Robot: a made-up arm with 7 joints. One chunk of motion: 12 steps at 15 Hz.
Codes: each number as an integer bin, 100 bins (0 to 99) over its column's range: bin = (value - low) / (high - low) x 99, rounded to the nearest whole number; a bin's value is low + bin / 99 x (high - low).
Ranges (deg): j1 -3..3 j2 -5.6..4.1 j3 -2.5..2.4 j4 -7..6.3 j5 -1.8..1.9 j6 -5.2..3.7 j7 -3.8..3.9
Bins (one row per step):
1: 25 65 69 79 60 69 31
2: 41 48 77 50 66 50 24
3: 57 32 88 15 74 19 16
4: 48 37 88 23 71 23 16
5: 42 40 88 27 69 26 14
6: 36 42 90 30 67 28 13
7: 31 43 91 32 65 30 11
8: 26 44 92 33 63 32 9
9: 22 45 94 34 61 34 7
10: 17 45 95 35 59 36 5
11: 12 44 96 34 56 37 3
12: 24 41 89 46 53 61 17
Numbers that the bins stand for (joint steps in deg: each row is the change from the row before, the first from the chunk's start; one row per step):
1: -1.485 0.769 0.915 3.613 0.442 1.003 -1.389
2: -0.515 -0.897 1.311 -0.283 0.667 -0.705 -1.933
3: 0.455 -2.465 1.856 -4.985 0.966 -3.492 -2.556
4: -0.091 -1.975 1.856 -3.910 0.854 -3.132 -2.556
5: -0.455 -1.681 1.856 -3.373 0.779 -2.863 -2.711
6: -0.818 -1.485 1.955 -2.970 0.704 -2.683 -2.789
7: -1.121 -1.387 2.004 -2.701 0.629 -2.503 -2.944
8: -1.424 -1.289 2.054 -2.567 0.555 -2.323 -3.100
9: -1.667 -1.191 2.153 -2.432 0.480 -2.143 -3.256
10: -1.970 -1.191 2.202 -2.298 0.405 -1.964 -3.411
11: -2.273 -1.289 2.252 -2.432 0.293 -1.874 -3.567
12: -1.545 -1.583 1.905 -0.820 0.181 0.284 -2.478

